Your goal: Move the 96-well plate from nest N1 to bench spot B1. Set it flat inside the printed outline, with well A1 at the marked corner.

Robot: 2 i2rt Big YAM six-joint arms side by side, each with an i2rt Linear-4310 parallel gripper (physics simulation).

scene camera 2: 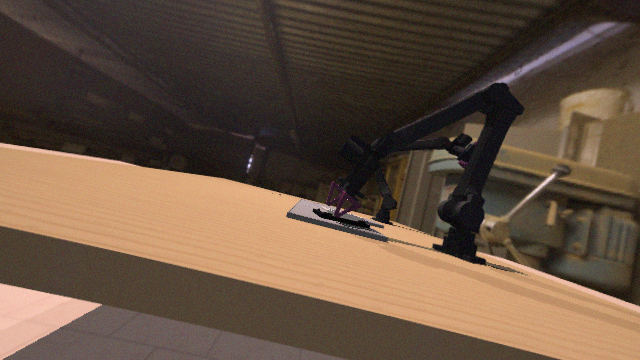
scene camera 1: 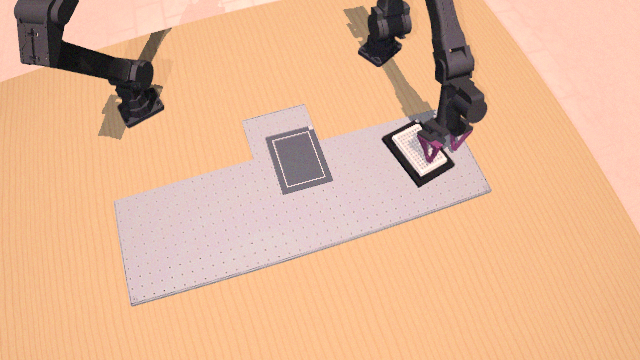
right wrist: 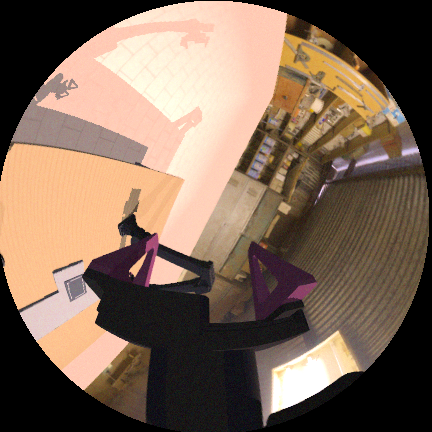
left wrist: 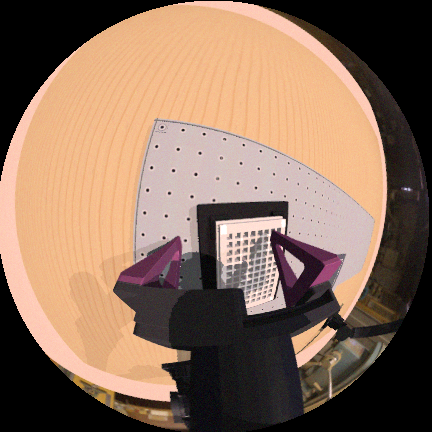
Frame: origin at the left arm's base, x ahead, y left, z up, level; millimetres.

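Where they show: left gripper, between the fingertips: (scene camera 2: 331, 210) (scene camera 1: 441, 156) (left wrist: 226, 238); right gripper, between the fingertips: (right wrist: 204, 242); left arm's base, origin of its link: (scene camera 2: 457, 256) (scene camera 1: 379, 50) (right wrist: 126, 224) (left wrist: 185, 365); right arm's base, origin of its link: (scene camera 2: 381, 222) (scene camera 1: 141, 109) (left wrist: 330, 317).
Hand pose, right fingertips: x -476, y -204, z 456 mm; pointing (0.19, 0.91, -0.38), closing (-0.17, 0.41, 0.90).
Note:
Each offset is from my right fingertips to the top centre of the thing. "pt": to the spot under its first point. Level surfaces: height alone.
The white 96-well plate @[778 mm ahead, 18 mm right, 418 mm down] (scene camera 1: 406, 142) (left wrist: 250, 260) lies in the black nest N1 @[779 mm ahead, 19 mm right, 426 mm down] (scene camera 1: 402, 156) (scene camera 2: 350, 221) (left wrist: 206, 250). A white mark @[pt 844 mm ahead, 2 mm left, 417 mm down] (left wrist: 223, 229) shows at its upper left corner in the left wrist view. My left gripper (scene camera 1: 442, 155) (scene camera 2: 334, 209) (left wrist: 226, 238) is open above the nest, off-centre: in its wrist view one fingertip overlaps the plate's right edge, the other is left of the nest. Bench spot B1 @[pt 578 mm ahead, 245 mm right, 442 mm down] (scene camera 1: 300, 160) (right wrist: 76, 288) is dark grey with a white outline @[pt 548 mm ahead, 286 mm right, 442 mm down] (scene camera 1: 280, 163) and a corner mark @[528 mm ahead, 156 mm right, 442 mm down] (scene camera 1: 310, 128) at top right. My right gripper (scene camera 2: 465, 161) (right wrist: 204, 242) is open and empty, away from the plate.
The grey perforated board @[443 mm down] (scene camera 1: 200, 225) (left wrist: 175, 155) carries the nest and B1 on the wooden table @[457 mm down] (scene camera 1: 350, 300). The right arm's base (scene camera 1: 140, 107) stands at the upper left in scene camera 1, the left arm's base (scene camera 1: 380, 50) near the top.

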